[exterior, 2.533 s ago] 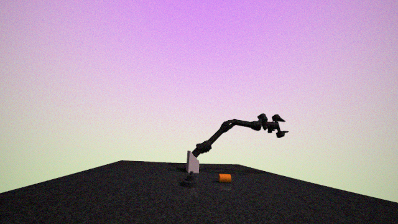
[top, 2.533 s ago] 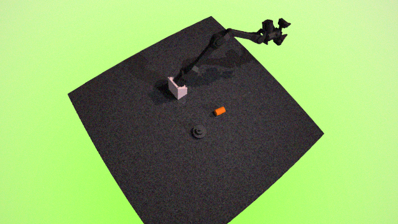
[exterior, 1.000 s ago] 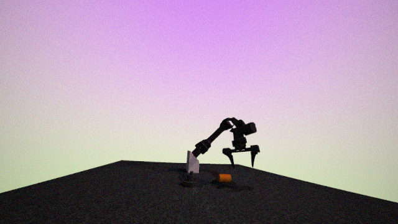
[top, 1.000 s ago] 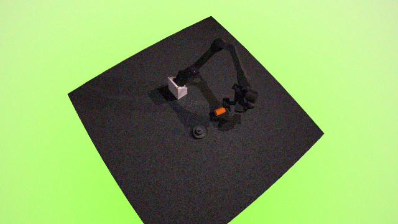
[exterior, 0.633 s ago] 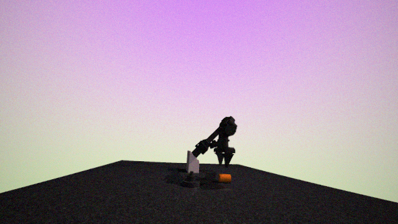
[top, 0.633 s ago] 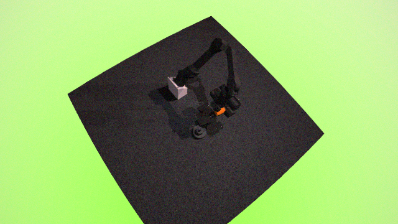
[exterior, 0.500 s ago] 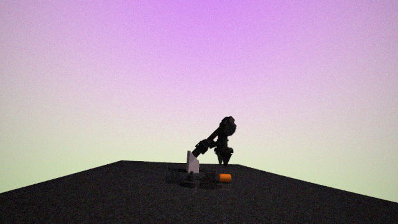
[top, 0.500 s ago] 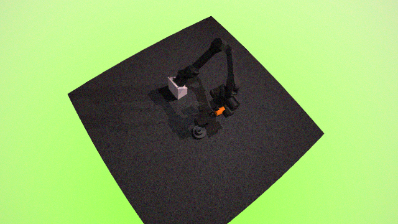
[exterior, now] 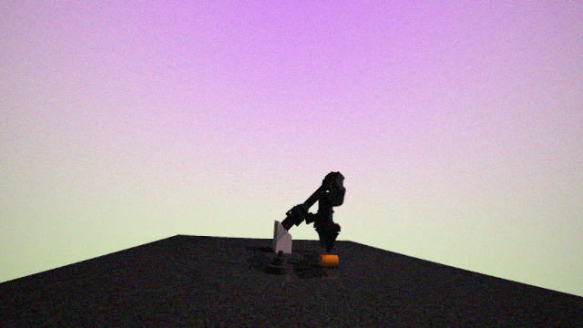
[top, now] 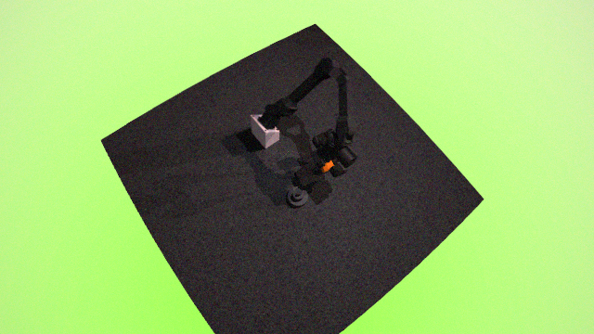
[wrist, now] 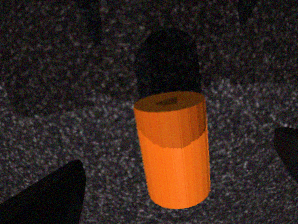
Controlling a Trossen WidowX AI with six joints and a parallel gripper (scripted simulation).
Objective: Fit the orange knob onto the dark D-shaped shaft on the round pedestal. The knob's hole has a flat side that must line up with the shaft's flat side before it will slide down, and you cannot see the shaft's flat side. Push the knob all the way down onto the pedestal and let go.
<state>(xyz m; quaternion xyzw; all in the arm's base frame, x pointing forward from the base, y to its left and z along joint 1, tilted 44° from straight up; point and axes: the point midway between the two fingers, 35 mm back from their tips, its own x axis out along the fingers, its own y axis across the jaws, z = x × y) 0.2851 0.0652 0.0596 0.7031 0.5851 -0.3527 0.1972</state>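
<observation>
My gripper tip is 4 cm above the orange knob and 1 cm to the right of it. From my gripper tip the other things lie so: round pedestal (18 cm to the right, 3 cm below, 2 cm ahead).
</observation>
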